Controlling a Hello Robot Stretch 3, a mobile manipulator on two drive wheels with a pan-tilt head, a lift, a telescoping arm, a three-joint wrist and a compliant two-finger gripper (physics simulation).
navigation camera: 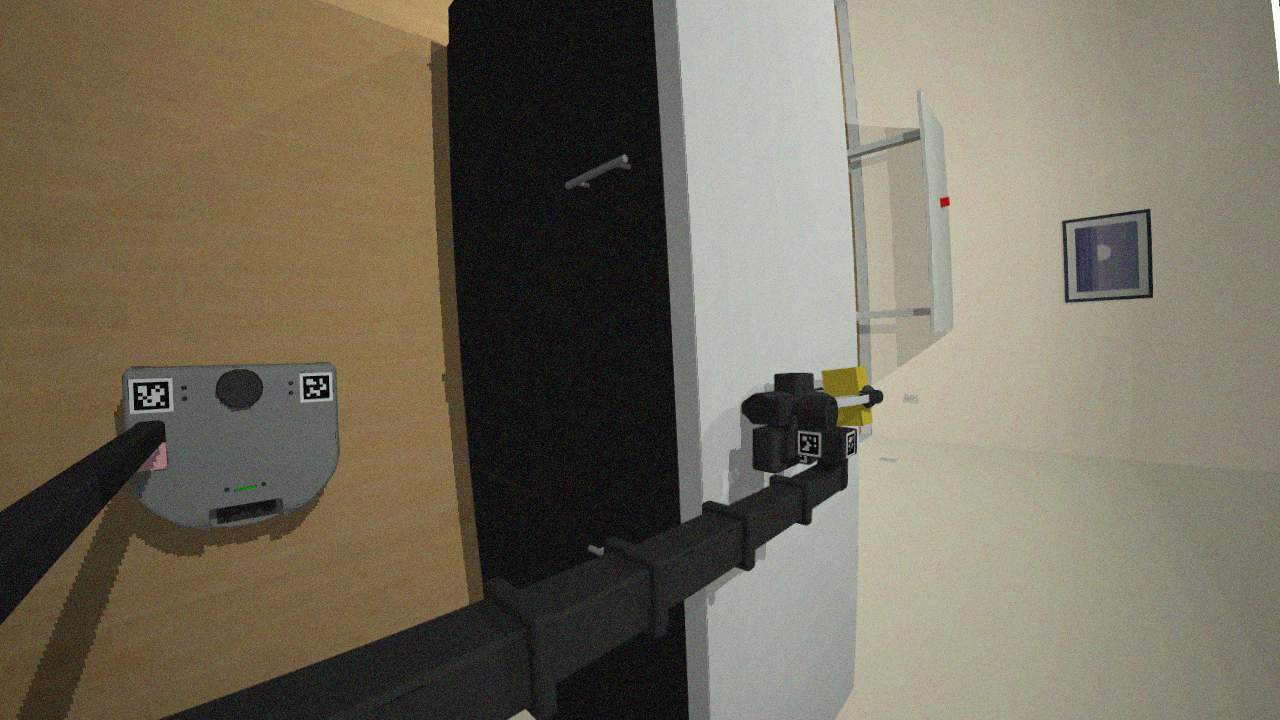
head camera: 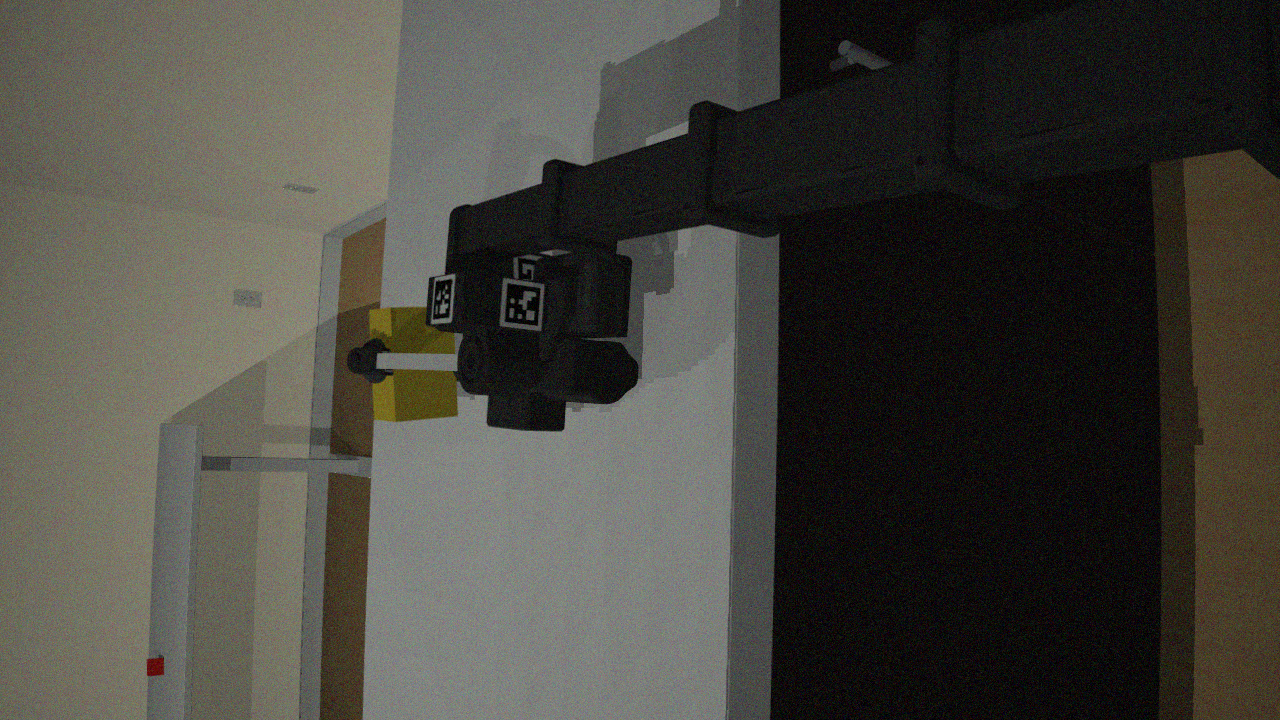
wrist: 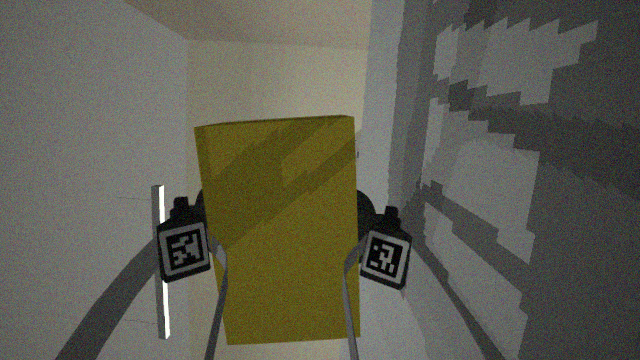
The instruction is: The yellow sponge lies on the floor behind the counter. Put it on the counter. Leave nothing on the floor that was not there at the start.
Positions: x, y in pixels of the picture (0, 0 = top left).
Labels:
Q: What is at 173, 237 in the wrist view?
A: My gripper.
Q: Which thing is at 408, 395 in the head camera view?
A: A yellow sponge.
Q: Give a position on a counter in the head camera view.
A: At 906, 452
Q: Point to my gripper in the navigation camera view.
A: At 853, 394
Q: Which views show my gripper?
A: The navigation camera view, the head camera view and the wrist view: all of them.

